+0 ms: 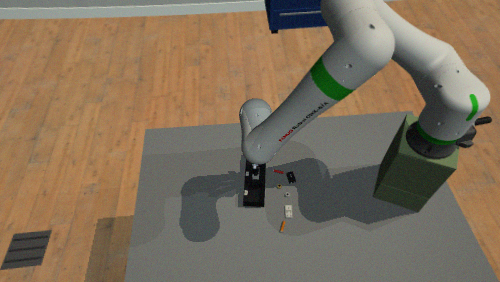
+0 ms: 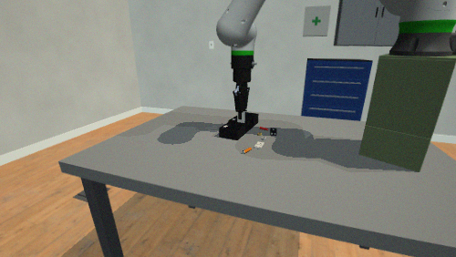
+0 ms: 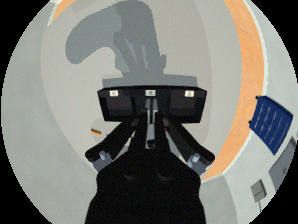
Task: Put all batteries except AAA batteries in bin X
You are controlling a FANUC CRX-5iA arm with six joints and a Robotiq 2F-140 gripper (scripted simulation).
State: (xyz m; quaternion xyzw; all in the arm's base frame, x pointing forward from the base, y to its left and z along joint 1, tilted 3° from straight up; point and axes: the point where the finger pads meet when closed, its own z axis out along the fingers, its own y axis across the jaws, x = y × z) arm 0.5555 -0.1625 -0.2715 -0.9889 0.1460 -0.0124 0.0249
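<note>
My hand is 3 cm above the bin strip. Also, from my hand: tiny round thing (9 cm behind, 6 cm to the left, 5 cm below); then thin red battery (10 cm behind, 1 cm to the right, 4 cm below); then black block battery (14 cm behind, 4 cm to the left, 4 cm below).
</note>
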